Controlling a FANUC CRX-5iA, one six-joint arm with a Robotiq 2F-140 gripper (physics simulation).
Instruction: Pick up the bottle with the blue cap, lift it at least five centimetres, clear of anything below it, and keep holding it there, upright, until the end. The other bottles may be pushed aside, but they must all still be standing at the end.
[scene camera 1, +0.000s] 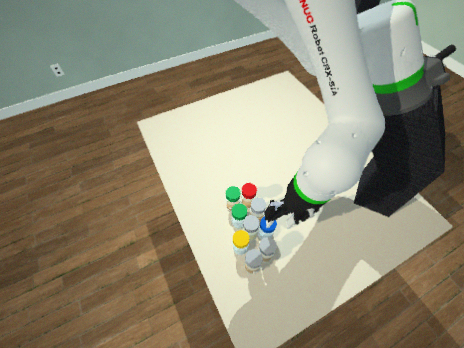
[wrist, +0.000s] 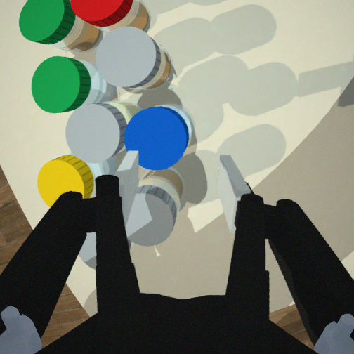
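Pixels of known places: gripper, fingertip midpoint: (scene camera 1: 277, 224); arm's base, origin of the base link: (scene camera 1: 400, 98).
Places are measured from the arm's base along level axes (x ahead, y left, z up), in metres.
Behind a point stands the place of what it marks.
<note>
The bottle with the blue cap (scene camera 1: 268, 227) (wrist: 157, 137) stands upright on the right side of a tight group of bottles, beside a grey-capped bottle (scene camera 1: 251, 223) @(x 0.466, y 0.022, z -0.334 m) (wrist: 95, 132). My gripper (scene camera 1: 281, 221) @(x 0.400, y 0.073, z -0.305 m) (wrist: 178, 169) is partly open with nothing between its fingers. In the wrist view the left fingertip overlaps the lower left edge of the blue cap, and the right fingertip is apart from it, to the lower right. Another grey-capped bottle (scene camera 1: 268, 247) @(x 0.458, y 0.118, z -0.334 m) (wrist: 155, 220) stands below the blue one in the view, partly behind the left finger. Fingertip height is hard to tell.
Other standing bottles have a yellow cap (scene camera 1: 241, 238) @(x 0.521, y 0.053, z -0.335 m) (wrist: 62, 180), a red cap (scene camera 1: 249, 190) @(x 0.410, y -0.093, z -0.335 m) (wrist: 102, 7), green caps (scene camera 1: 239, 212) @(x 0.483, y -0.032, z -0.335 m) (wrist: 57, 84) and grey caps (scene camera 1: 258, 205) @(x 0.411, y -0.026, z -0.334 m) (wrist: 126, 57). They stand on a cream mat (scene camera 1: 200, 125) @(x 0.412, y -0.579, z -0.439 m). The arm's dark pedestal (scene camera 1: 410, 165) @(x 0.000, y 0.143, z -0.145 m) is at the right.
</note>
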